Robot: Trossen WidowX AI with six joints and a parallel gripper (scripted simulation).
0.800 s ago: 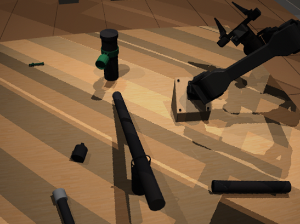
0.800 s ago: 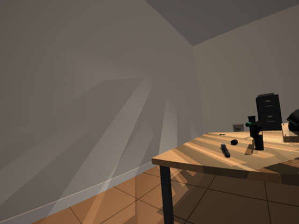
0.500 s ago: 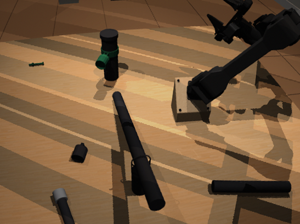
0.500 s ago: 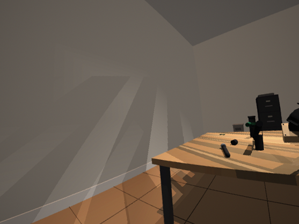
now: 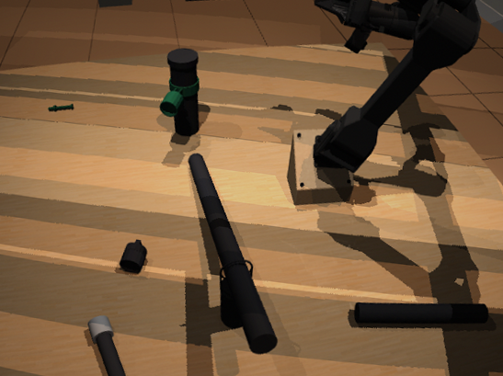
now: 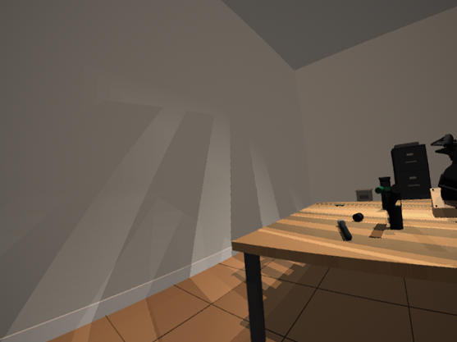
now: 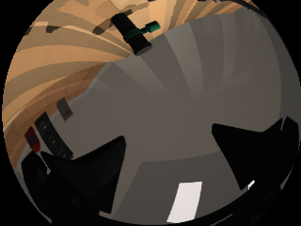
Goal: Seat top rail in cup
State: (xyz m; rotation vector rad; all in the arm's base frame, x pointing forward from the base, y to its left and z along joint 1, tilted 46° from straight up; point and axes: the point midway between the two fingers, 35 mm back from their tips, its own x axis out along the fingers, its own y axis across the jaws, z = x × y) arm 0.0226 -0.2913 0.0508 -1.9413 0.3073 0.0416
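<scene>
My gripper tip is 29 cm short of the rail-end cup, 22 cm above it and 4 cm to the right of it. From my gripper tip the other things lie so: green bolt 61 cm ahead, 34 cm below, 12 cm to the right; short line post 49 cm to the left, 24 cm below, 17 cm ahead; dark tube 51 cm to the left, 33 cm below, 16 cm behind.
</scene>
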